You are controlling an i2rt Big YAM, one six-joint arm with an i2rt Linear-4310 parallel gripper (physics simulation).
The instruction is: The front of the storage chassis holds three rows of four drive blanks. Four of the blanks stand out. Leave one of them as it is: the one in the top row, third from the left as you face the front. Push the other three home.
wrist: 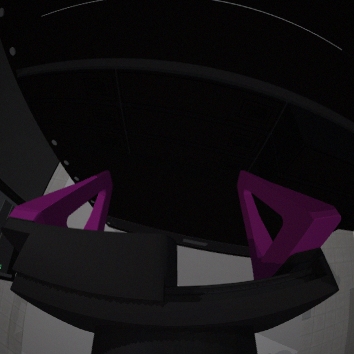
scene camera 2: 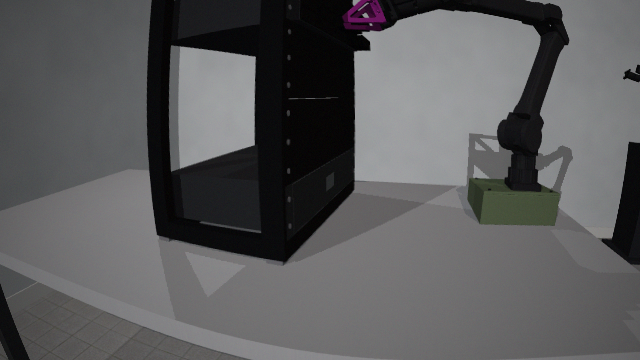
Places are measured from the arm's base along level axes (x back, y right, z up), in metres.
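Pixels of known places: gripper, fingertip midpoint: [wrist: 174, 177] [scene camera 2: 343, 23]; arm's base, origin of the base link: [scene camera 2: 521, 187].
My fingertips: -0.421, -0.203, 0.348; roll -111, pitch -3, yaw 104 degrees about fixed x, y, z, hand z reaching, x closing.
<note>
For each thing: its middle in the pictures, then the offset to it from my fingertips, as dx, dy, dz. "*": a spot on its surface instead. Level surfaces: height alone.
- storage chassis, surface spot: [wrist: 190, 120] * -0.031, +0.002, +0.028
- dark blank, body centre: [scene camera 2: 343, 43] -0.062, +0.224, -0.009
- slightly lighter face, surface spot: [wrist: 320, 125] * -0.022, +0.082, +0.061
- black rack, body centre: [wrist: 223, 139] [scene camera 2: 269, 84] -0.188, +0.055, -0.125
- grey table, its level: dz -0.423
- dark labelled panel, body centre: [scene camera 2: 327, 181] [wrist: 194, 239] -0.053, +0.059, -0.336
The storage chassis [wrist: 190, 120] fills much of the wrist view as a very dark front with faint vertical seams; its rows and most blank edges are too dark to separate. In the scene view a dark blank [scene camera 2: 363, 43] juts from the upper rack front, just below the fingers. A slightly lighter face [wrist: 320, 125] at the right of the wrist view may be a blank standing out; its row is unclear. The other blanks cannot be told apart. My gripper [scene camera 2: 345, 19] [wrist: 174, 177] is open and empty, its magenta fingers close before the chassis front. Contact cannot be judged.
The black rack [scene camera 2: 271, 150] stands on the grey table [scene camera 2: 400, 280], with a dark labelled panel [scene camera 2: 312, 192] at its bottom front. The arm's green base block [scene camera 2: 520, 208] is at the right. A black stand [scene camera 2: 629, 200] is at the far right edge.
</note>
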